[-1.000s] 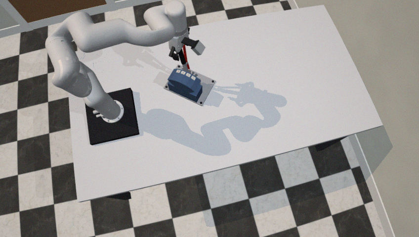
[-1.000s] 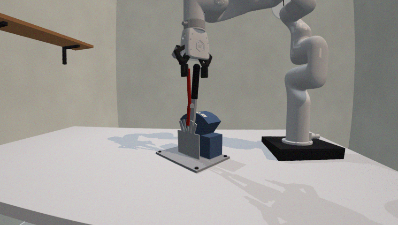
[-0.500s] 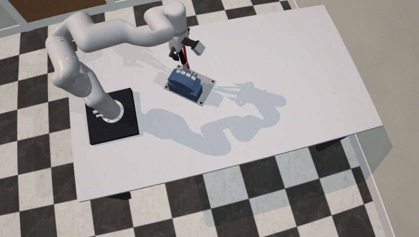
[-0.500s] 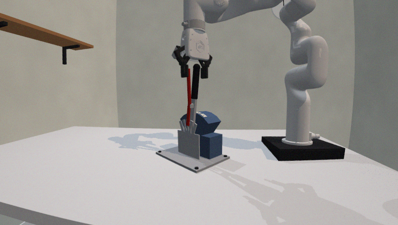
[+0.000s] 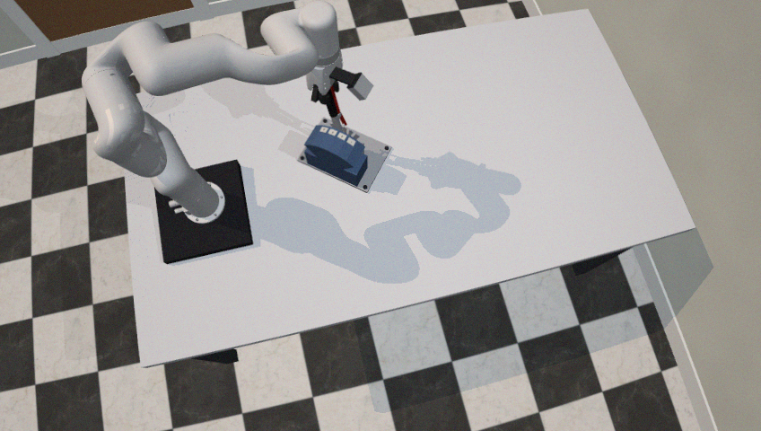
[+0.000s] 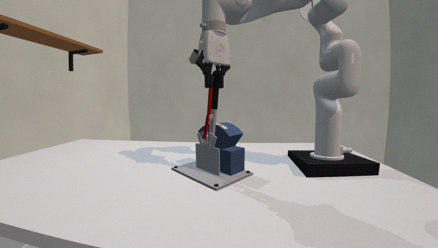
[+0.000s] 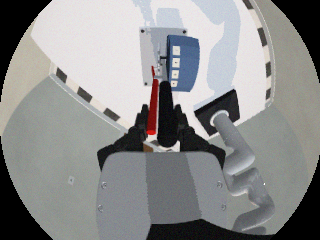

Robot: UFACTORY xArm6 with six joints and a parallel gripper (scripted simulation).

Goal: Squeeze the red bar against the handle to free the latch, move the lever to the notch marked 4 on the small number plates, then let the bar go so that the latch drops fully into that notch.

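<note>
My hand is 110 mm above the red bar and 20 mm short of it.
</note>
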